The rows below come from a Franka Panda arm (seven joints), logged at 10 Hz.
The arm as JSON. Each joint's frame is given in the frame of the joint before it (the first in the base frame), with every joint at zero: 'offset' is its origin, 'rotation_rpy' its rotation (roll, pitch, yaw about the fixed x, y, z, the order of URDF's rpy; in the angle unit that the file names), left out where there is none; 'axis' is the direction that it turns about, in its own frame. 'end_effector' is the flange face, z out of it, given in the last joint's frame.
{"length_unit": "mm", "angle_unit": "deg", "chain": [
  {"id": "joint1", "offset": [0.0, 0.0, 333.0], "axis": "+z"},
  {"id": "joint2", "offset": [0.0, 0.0, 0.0], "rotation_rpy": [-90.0, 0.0, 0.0], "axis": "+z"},
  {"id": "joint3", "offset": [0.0, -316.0, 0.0], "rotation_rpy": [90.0, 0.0, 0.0], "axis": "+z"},
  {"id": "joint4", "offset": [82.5, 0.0, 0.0], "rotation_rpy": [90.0, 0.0, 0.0], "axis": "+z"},
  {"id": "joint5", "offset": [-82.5, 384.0, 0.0], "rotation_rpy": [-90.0, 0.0, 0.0], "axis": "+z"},
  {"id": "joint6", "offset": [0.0, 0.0, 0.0], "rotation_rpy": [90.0, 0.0, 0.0], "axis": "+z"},
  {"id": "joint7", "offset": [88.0, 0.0, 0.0], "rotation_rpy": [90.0, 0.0, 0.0], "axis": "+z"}
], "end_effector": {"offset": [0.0, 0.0, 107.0]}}
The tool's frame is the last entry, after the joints.
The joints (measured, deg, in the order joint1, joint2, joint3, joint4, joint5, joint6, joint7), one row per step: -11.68, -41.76, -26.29, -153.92, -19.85, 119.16, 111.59; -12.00, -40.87, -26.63, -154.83, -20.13, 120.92, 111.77; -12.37, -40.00, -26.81, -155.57, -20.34, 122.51, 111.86; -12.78, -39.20, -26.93, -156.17, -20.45, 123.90, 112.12; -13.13, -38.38, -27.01, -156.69, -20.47, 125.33, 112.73; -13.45, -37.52, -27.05, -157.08, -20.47, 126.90, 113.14; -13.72, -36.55, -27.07, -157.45, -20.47, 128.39, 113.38; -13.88, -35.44, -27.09, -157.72, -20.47, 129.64, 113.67; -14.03, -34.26, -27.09, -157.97, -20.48, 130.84, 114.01; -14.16, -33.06, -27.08, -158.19, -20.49, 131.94, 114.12; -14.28, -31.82, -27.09, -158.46, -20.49, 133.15, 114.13; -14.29, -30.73, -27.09, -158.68, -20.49, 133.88, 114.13; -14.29, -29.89, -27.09, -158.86, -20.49, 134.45, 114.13
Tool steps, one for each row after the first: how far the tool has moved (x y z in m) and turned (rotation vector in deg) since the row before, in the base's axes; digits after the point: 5 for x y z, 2 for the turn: 0.00042, -0.00123, -0.00969, -0.06, 0.04, -0.34; 0.00047, -0.00109, -0.00820, -0.12, 0.04, -0.26; 0.00016, -0.00127, -0.00693, -0.07, 0.00, -0.51; 0.00063, -0.00106, -0.00627, -0.04, -0.13, -0.83; 0.00126, -0.00134, -0.00517, -0.18, -0.32, -0.62; 0.00142, -0.00104, -0.00574, -0.16, -0.14, -0.39; 0.00169, -0.00079, -0.00618, -0.07, 0.13, -0.36; 0.00167, -0.00069, -0.00651, -0.06, 0.23, -0.38; 0.00156, -0.00058, -0.00659, -0.05, 0.33, -0.13; 0.00144, -0.00043, -0.00707, -0.04, 0.31, -0.03; 0.00105, 0.00031, -0.00666, 0.09, 0.56, 0.07; 0.00073, 0.00035, -0.00521, 0.08, 0.43, 0.06
